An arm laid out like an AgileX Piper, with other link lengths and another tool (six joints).
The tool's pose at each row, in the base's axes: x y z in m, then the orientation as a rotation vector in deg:
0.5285, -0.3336, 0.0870, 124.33, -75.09, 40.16
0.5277, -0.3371, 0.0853, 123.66, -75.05, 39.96
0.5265, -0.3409, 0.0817, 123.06, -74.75, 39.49
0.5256, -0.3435, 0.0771, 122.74, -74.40, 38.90
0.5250, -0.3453, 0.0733, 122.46, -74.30, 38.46
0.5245, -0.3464, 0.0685, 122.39, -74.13, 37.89
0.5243, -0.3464, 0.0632, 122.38, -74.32, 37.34
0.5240, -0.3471, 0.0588, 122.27, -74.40, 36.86
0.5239, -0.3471, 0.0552, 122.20, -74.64, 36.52
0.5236, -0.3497, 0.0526, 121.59, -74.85, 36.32
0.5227, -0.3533, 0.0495, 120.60, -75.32, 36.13
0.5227, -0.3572, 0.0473, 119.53, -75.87, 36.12
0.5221, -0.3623, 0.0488, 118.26, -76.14, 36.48
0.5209, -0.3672, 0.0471, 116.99, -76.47, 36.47
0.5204, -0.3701, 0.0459, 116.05, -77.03, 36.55
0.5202, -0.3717, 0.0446, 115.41, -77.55, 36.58
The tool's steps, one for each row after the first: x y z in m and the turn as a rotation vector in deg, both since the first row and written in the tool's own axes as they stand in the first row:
0.0008, 0.0019, 0.0034, -0.61, 0.27, 0.04
0.0004, 0.0040, 0.0083, -1.35, 0.48, -0.18
-0.0013, 0.0051, 0.0133, -1.95, 0.49, -0.51
-0.0029, 0.0058, 0.0172, -2.41, 0.46, -0.63
-0.0056, 0.0059, 0.0214, -2.79, 0.29, -0.88
-0.0091, 0.0053, 0.0252, -3.06, -0.05, -0.88
-0.0117, 0.0052, 0.0289, -3.38, -0.26, -0.92
-0.0141, 0.0047, 0.0315, -3.58, -0.49, -0.82
-0.0142, 0.0056, 0.0351, -4.11, -0.35, -0.61
-0.0143, 0.0074, 0.0396, -4.87, -0.12, -0.14
-0.0133, 0.0087, 0.0438, -5.59, 0.21, 0.45
-0.0093, 0.0115, 0.0459, -6.30, 0.94, 0.97
-0.0077, 0.0143, 0.0501, -7.19, 1.46, 1.45
-0.0069, 0.0158, 0.0528, -7.75, 1.76, 2.06
-0.0068, 0.0164, 0.0548, -8.12, 1.89, 2.57

